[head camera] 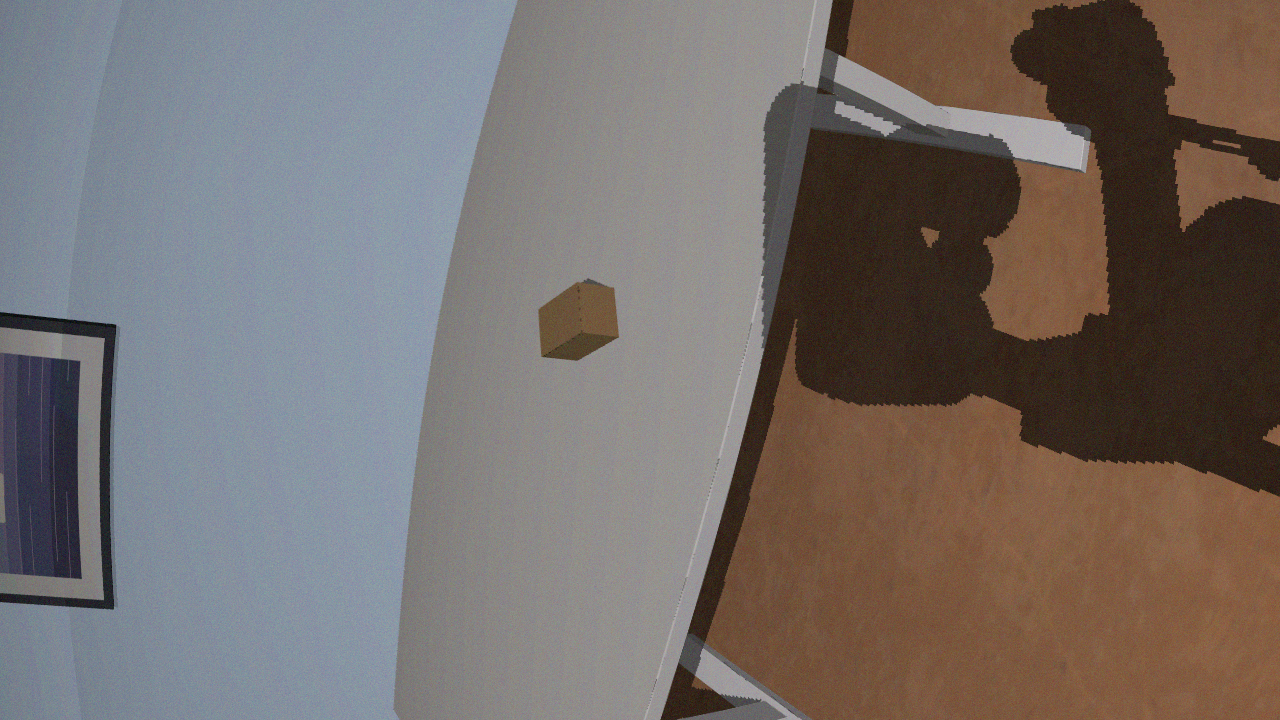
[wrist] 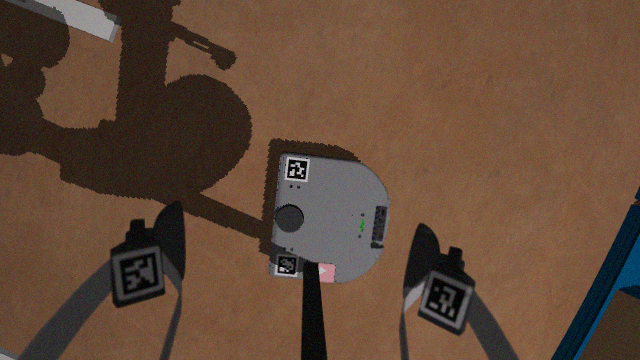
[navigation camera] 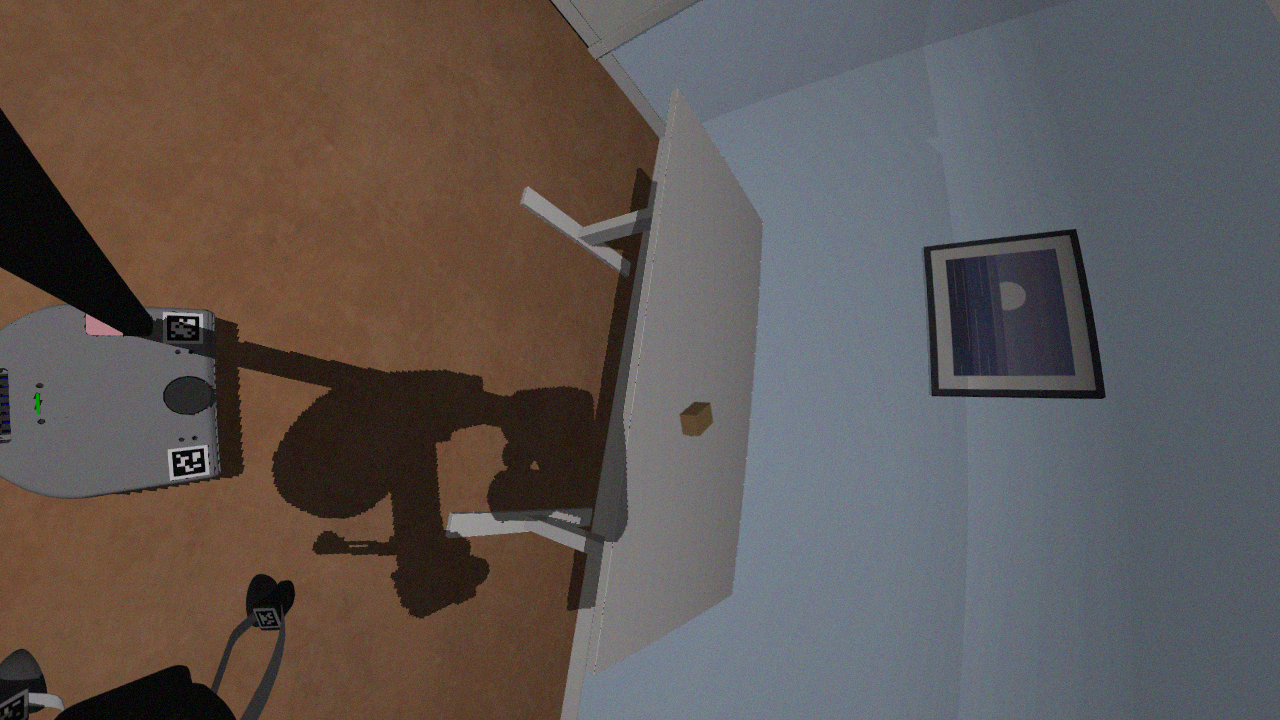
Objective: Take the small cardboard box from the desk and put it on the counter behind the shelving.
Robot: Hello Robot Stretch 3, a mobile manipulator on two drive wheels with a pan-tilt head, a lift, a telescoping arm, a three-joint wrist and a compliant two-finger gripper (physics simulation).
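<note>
The small cardboard box sits on the pale desk, towards the wall side of its top. My gripper is open and empty in the wrist view, its two fingertips wide apart above my own base, well below. In the navigation camera view part of the gripper shows at the bottom left, away from the desk and the box. The gripper does not show in the head camera view. The counter and the shelving cannot be made out in these views.
My grey base stands on the brown floor in front of the desk. White desk legs reach out at floor level. A framed picture hangs on the blue wall. A blue-edged object is at the wrist view's right edge.
</note>
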